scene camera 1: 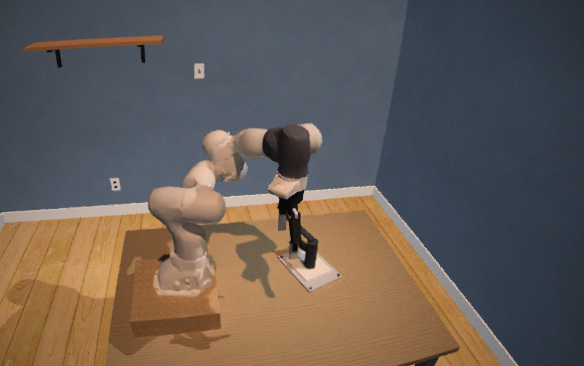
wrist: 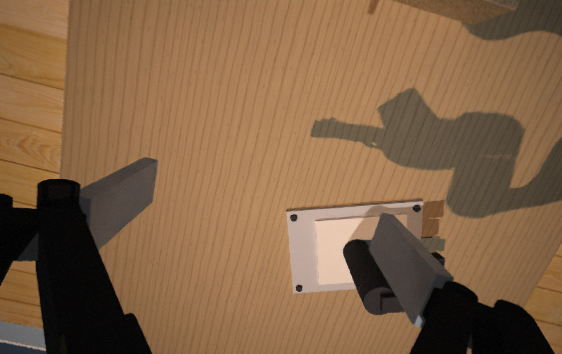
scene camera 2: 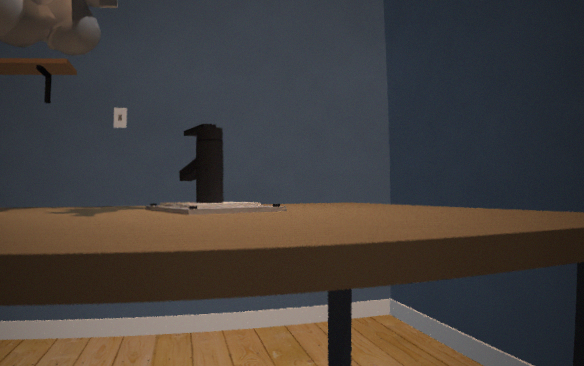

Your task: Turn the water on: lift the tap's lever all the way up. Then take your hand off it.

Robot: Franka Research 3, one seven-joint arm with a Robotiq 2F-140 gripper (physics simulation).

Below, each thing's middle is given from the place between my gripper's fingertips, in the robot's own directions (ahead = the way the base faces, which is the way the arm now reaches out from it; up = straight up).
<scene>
Right now my hand is 16 cm short of the lever (wrist: 376, 294), 22 cm to the right of it and 18 cm above it. Also, from my hand: pale base plate (scene camera 2: 192, 210) (17 cm ahead, 19 cm to the left, 31 cm below).
</scene>
